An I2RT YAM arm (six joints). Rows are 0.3 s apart.
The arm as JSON. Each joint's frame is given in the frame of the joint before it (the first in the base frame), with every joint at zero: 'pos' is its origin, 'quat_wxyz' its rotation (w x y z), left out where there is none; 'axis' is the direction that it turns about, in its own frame. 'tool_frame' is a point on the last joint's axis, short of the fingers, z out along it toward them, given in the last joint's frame.
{
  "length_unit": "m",
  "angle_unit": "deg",
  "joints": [
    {
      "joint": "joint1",
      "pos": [
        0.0,
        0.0,
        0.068
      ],
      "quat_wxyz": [
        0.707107,
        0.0,
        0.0,
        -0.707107
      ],
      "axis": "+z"
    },
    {
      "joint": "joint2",
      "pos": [
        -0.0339,
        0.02,
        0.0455
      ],
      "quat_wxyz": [
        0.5,
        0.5,
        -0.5,
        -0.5
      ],
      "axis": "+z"
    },
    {
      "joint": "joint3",
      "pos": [
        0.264,
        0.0,
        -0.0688
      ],
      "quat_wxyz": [
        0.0,
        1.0,
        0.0,
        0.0
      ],
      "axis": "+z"
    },
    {
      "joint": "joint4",
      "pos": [
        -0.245,
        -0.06,
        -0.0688
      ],
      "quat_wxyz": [
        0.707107,
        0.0,
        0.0,
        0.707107
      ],
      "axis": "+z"
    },
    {
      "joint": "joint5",
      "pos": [
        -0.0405,
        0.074,
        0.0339
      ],
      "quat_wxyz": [
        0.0,
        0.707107,
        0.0,
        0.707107
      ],
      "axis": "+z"
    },
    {
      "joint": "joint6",
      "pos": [
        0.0,
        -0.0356,
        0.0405
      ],
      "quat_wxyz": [
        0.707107,
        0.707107,
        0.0,
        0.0
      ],
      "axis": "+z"
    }
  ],
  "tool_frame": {
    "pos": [
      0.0,
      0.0,
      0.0
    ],
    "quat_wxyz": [
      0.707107,
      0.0,
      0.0,
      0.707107
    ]
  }
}
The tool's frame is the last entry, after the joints.
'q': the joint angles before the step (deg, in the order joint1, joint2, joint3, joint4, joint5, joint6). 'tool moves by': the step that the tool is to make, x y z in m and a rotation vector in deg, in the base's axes. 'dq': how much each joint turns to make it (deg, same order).
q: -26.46 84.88 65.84 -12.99 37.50 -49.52
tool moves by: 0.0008 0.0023 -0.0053 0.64 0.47 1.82
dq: 0.29 -0.02 -1.05 0.70 -1.49 -0.63
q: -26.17 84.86 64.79 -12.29 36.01 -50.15
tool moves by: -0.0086 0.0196 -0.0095 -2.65 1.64 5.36
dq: 2.41 -3.98 -6.52 5.15 -0.94 -5.13
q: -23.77 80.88 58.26 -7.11 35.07 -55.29
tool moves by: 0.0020 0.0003 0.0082 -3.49 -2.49 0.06
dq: 0.31 -0.48 -0.39 4.92 1.22 -2.27
